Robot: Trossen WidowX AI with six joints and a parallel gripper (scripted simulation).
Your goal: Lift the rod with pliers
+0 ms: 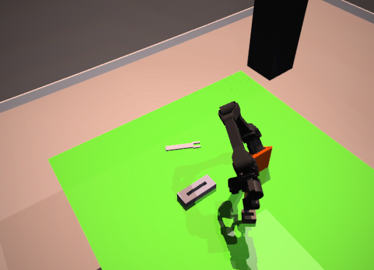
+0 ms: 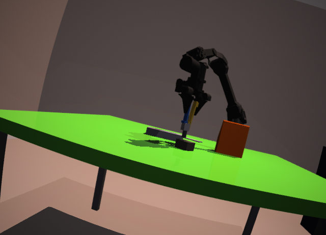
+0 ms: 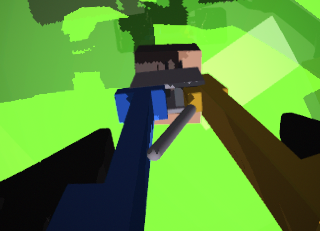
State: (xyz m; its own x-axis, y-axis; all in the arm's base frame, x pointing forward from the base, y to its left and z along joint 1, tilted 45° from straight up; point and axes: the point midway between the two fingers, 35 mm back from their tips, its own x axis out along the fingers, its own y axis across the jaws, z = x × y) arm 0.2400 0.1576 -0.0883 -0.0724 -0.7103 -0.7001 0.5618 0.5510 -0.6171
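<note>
Now: gripper tip 22 cm to the left of the grey channel block, 12 cm above it and 9 cm short of it. The rest, counted from my gripper tip: light grey rod: 22 cm to the right, 13 cm below, 9 cm ahead; then small dark holster: 13 cm below, 2 cm to the left, 1 cm behind.
</note>
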